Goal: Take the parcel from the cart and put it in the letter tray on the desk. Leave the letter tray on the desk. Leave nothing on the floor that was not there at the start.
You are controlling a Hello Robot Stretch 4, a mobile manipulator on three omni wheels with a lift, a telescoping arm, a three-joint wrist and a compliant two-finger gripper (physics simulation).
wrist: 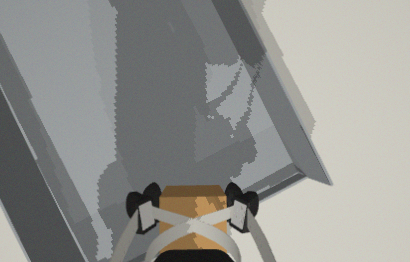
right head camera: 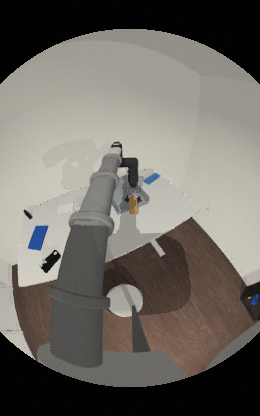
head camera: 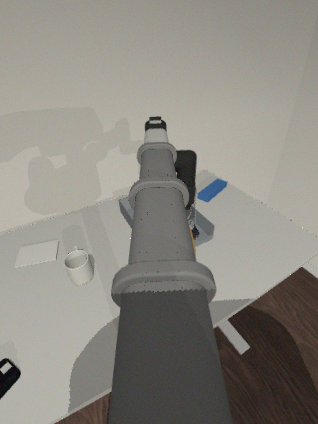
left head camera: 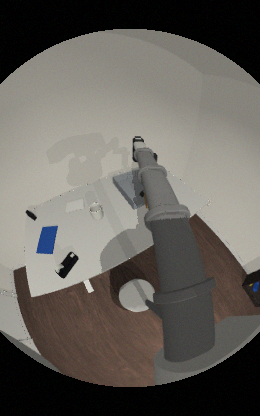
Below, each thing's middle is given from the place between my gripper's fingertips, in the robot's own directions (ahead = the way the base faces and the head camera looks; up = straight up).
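Labels:
A grey letter tray [head camera: 206,229] sits 120 mm ahead of my hand and 70 mm to the left of it. And the brown parcel [wrist: 192,201]: my hand is 20 mm below it and 50 mm past it.

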